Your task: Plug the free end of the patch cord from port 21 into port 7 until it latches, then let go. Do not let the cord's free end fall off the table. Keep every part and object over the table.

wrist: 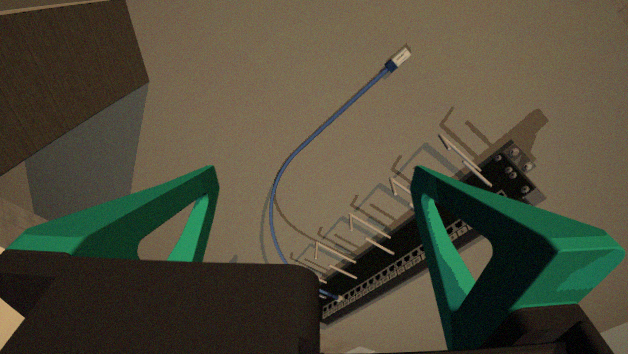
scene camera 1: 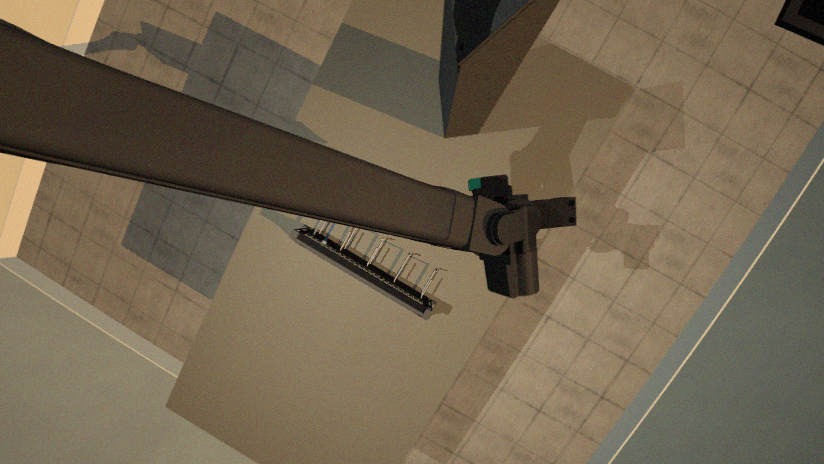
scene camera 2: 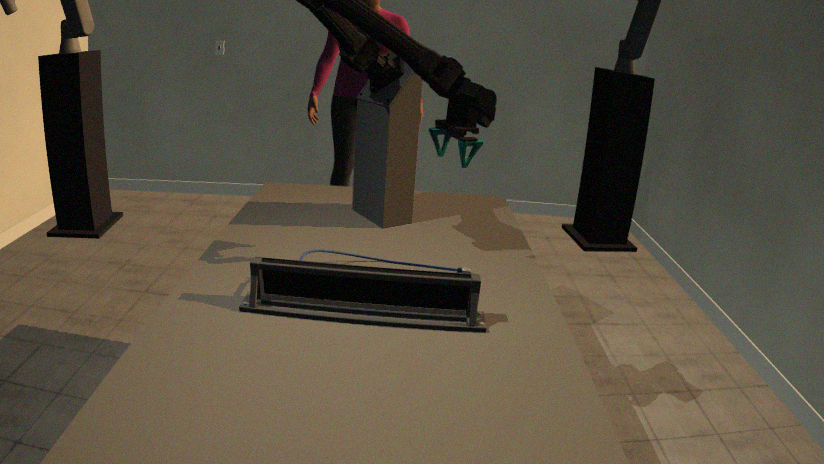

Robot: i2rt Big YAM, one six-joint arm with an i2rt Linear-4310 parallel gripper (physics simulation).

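Places are measured from the arm's base along level axes (x ahead, y left, z up), in centimetres.
Pixels of known places: gripper, fingertip midpoint: (wrist: 314, 176) (scene camera 2: 452, 161); arm's base, origin of the base link: (scene camera 2: 388, 75).
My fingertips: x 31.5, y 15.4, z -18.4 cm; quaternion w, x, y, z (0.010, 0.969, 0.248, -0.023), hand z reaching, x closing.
Note:
For each thing: its top centre in the pictures, then the offset to it from my fingertips. "*": a spot on its surface instead. Level surfaces: height alone.
- black patch panel, middle of its top: (wrist: 391, 273) (scene camera 2: 364, 263) (scene camera 1: 364, 265) dx +25.7, dy -22.0, dz -16.4 cm
- table, its level: dz -26.5 cm
- blue patch cord, surface spot: (wrist: 330, 121) * dx +5.3, dy -7.6, dz -25.9 cm
The black patch panel (scene camera 1: 369, 273) (scene camera 2: 363, 288) (wrist: 400, 235) stands on the table (scene camera 1: 322, 357) (scene camera 2: 345, 391), with thin wire guides (wrist: 370, 225) along one side. The blue patch cord (scene camera 2: 403, 263) (wrist: 330, 121) curves over the table beside it; one end enters a port near the panel's lower-left end in the wrist view. Its free clear plug (scene camera 2: 464, 269) (wrist: 400, 56) lies on the table, apart from the panel. My gripper (scene camera 2: 453, 160) (wrist: 314, 176) is open and empty, high above the table. Its body hides part of the cord in the wrist view. Port numbers are unreadable.
A tall box-shaped pedestal (scene camera 1: 484, 97) (scene camera 2: 397, 155) (wrist: 75, 75) stands on the table behind the cord. The wire guides rise between the loose cord and the panel's ports. Two black pedestals (scene camera 2: 72, 144) (scene camera 2: 611, 155) with arms and a person (scene camera 2: 343, 138) are farther back.

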